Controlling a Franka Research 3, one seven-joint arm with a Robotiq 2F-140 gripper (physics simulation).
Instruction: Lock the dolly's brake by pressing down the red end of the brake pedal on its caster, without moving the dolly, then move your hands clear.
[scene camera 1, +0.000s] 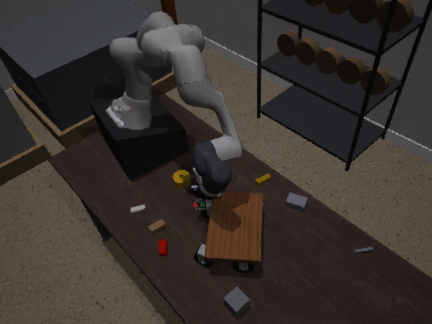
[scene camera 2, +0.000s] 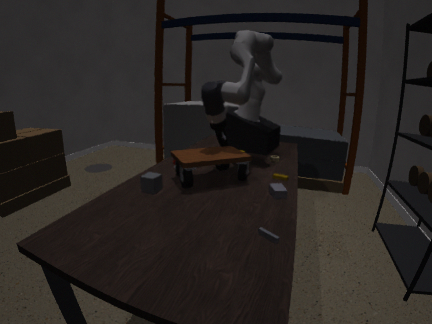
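The dolly, with a brown wooden deck (scene camera 1: 235, 227) (scene camera 2: 210, 155), stands upright on its casters on the dark table. The brake pedal at its near-robot left caster shows in scene camera 1, with a red end (scene camera 1: 195, 205) facing away from the deck and a green end (scene camera 1: 202, 205) closer to it. The pedal's exact tilt is too small to tell. My gripper (scene camera 1: 194, 188) (scene camera 2: 223, 142) is shut and empty, pointing down beside the deck's robot-side end. In scene camera 1 its tips appear just above the red end in the picture; whether they touch the pedal cannot be told.
A yellow round piece (scene camera 1: 181, 179) lies close to the gripper. A white piece (scene camera 1: 138, 208), a brown block (scene camera 1: 157, 226) and a red brick (scene camera 1: 162, 247) lie left of the dolly. A grey cube (scene camera 1: 237, 301) (scene camera 2: 151, 183) and a yellow bar (scene camera 1: 263, 179) (scene camera 2: 280, 176) lie around it.
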